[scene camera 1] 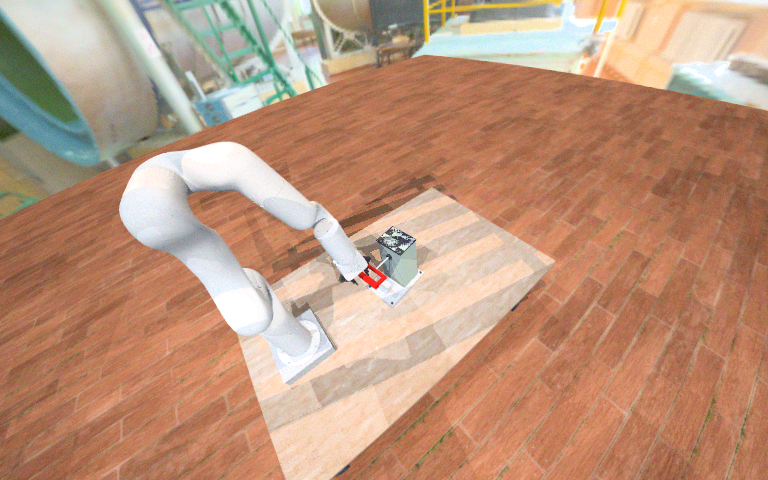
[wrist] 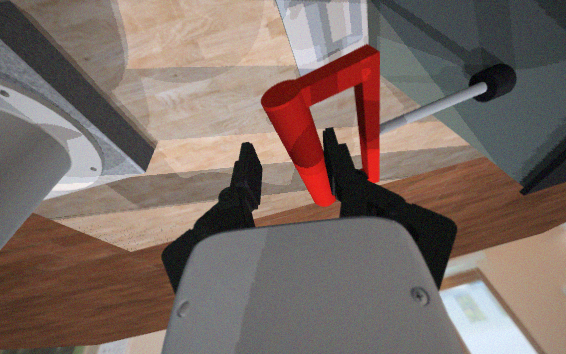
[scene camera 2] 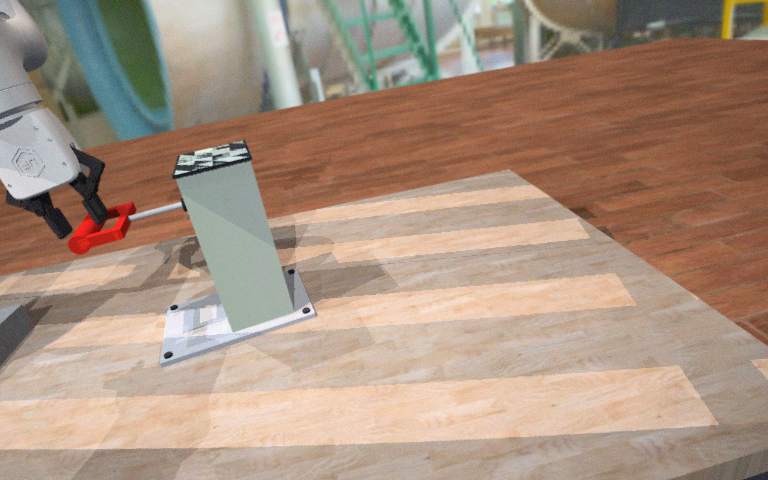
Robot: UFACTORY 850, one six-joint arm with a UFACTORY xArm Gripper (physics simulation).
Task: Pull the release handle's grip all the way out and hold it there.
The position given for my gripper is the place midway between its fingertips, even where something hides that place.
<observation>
I see my gripper [scene camera 2: 85, 228].
My gripper is seen too in the wrist view [wrist: 289, 149].
</observation>
